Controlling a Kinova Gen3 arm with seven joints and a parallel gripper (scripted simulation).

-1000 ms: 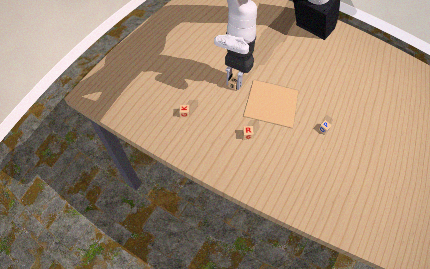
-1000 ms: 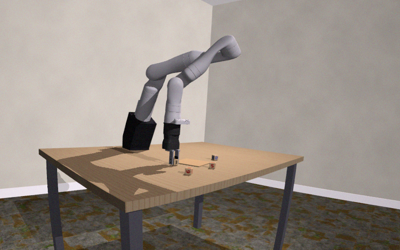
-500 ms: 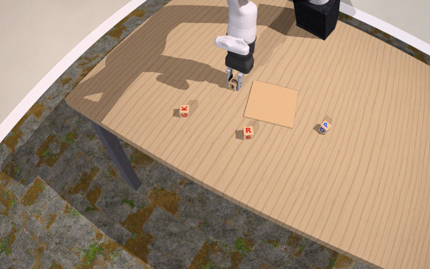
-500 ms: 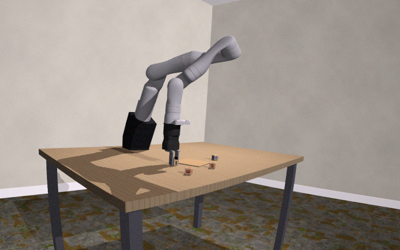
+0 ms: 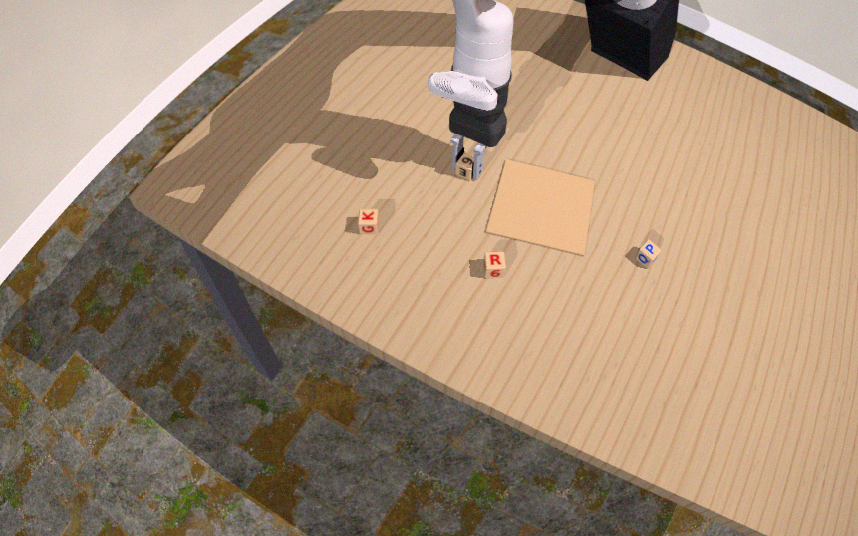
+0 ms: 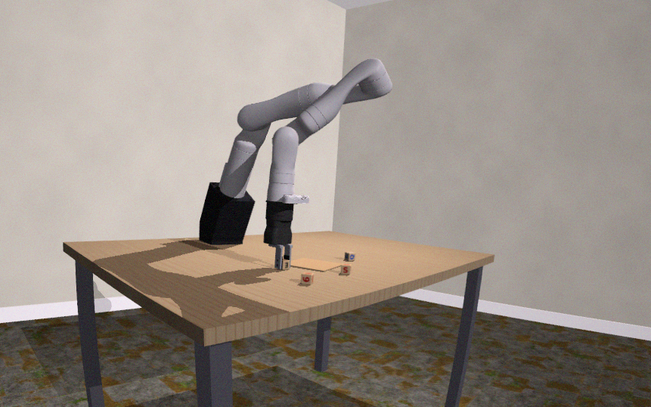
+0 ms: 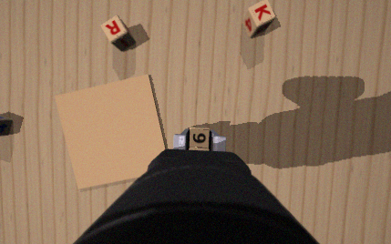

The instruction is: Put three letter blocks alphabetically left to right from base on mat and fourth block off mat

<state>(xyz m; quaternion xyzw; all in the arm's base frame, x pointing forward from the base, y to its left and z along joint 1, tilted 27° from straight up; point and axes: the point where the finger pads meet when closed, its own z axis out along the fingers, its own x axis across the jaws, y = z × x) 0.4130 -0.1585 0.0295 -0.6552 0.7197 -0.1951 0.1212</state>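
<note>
My hand is 1 cm above the block. The rest, counted from my hand: tan mat (1 cm ahead, 12 cm to the left, 2 cm below).
</note>
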